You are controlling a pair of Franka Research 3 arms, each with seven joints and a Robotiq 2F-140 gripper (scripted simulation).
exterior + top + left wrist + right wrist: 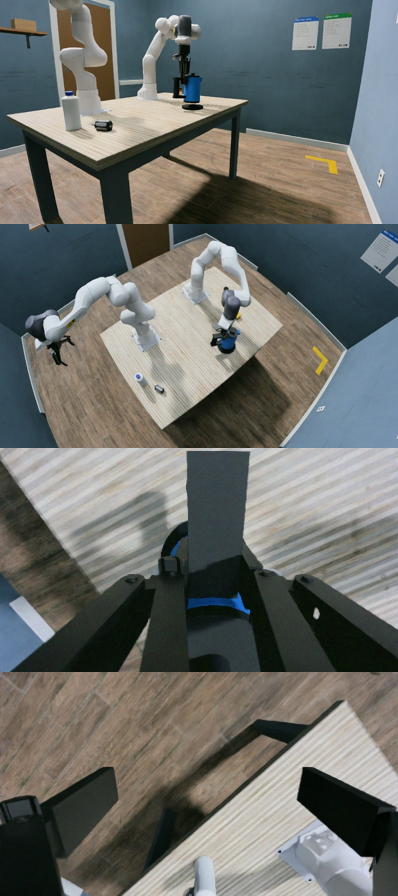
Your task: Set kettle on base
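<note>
Now: left hand 6 cm above the blue kettle, 2 cm to the right of it and 2 cm short of it. Round my left hand: yellow box (35 cm to the left, 18 cm below, 7 cm behind); then dark-lidded jar (49 cm to the left, 30 cm behind, 16 cm below); then round black base (19 cm below, 5 cm to the left, 4 cm ahead).
</note>
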